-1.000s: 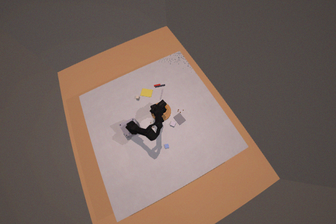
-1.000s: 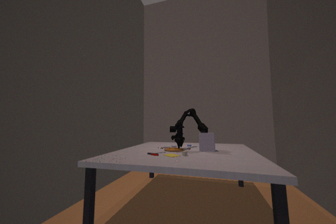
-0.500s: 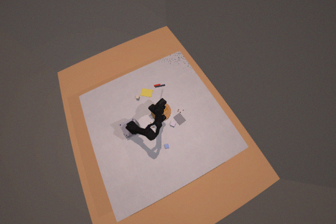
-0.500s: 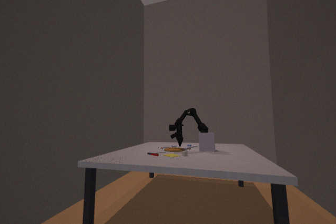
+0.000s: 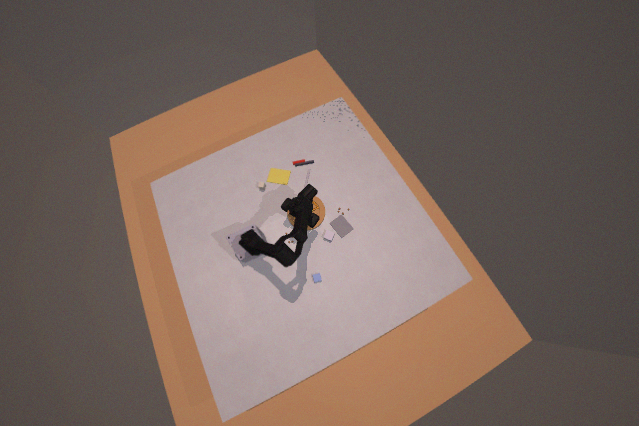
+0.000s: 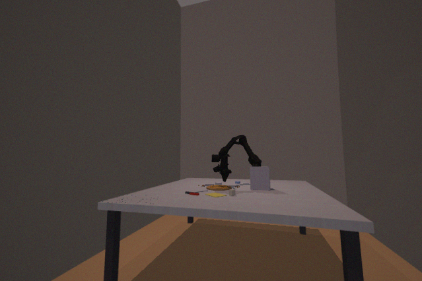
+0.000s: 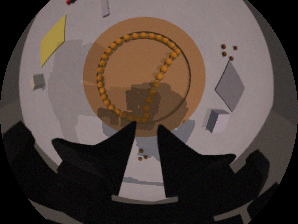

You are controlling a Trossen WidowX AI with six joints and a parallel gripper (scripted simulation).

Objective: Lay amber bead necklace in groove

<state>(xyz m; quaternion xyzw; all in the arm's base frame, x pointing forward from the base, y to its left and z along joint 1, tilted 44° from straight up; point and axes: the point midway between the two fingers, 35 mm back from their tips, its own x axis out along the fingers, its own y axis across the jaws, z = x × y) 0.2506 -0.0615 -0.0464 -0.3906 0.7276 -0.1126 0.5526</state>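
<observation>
Now: the round bead board 4 cm below my gripper tip, 4 cm ahead of it and 3 cm to the left of it. Round my gripper tip: blue cube: 29 cm to the right, 8 cm behind, 4 cm below; thin grey bar: 21 cm to the left, 14 cm ahead, 5 cm below; grey square plate: 16 cm ahead, 13 cm to the right, 5 cm below.
</observation>
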